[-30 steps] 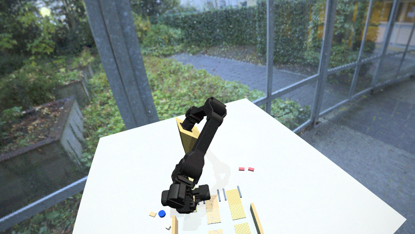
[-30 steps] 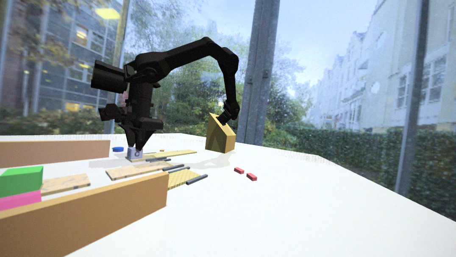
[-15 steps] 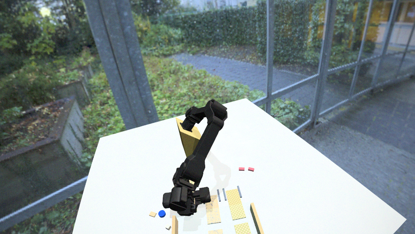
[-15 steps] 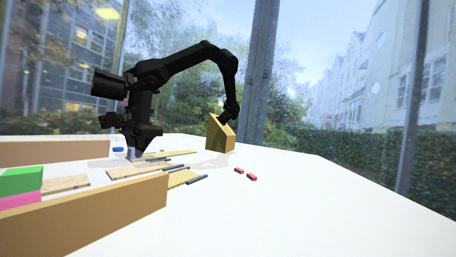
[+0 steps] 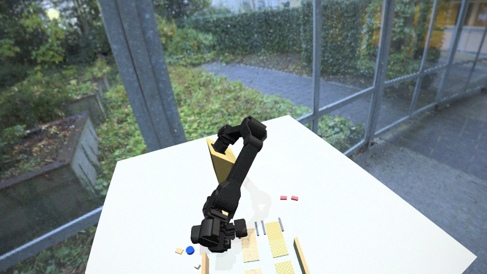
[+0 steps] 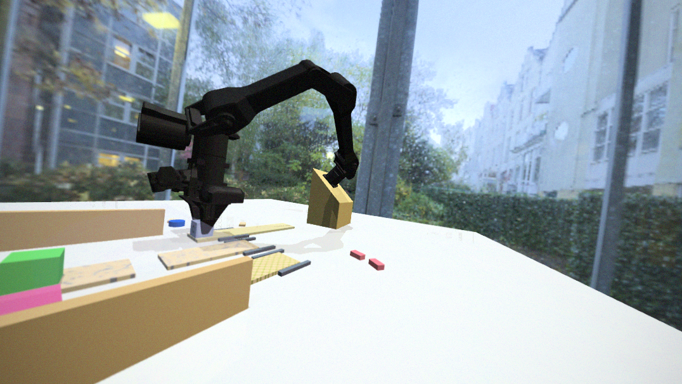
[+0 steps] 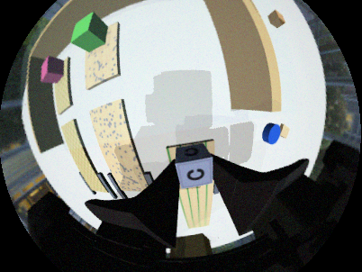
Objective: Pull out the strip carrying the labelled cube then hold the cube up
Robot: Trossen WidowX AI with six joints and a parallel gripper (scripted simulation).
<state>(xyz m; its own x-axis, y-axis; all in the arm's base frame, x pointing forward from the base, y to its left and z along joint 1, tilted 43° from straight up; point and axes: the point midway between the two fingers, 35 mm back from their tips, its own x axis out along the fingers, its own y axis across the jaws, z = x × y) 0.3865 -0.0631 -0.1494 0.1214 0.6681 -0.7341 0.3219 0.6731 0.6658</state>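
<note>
My gripper tip is 40 mm past the blue disc, 120 mm to the left of it and 10 mm above it. Also, from my gripper tip: grey cube marked c (10 mm above).
</note>
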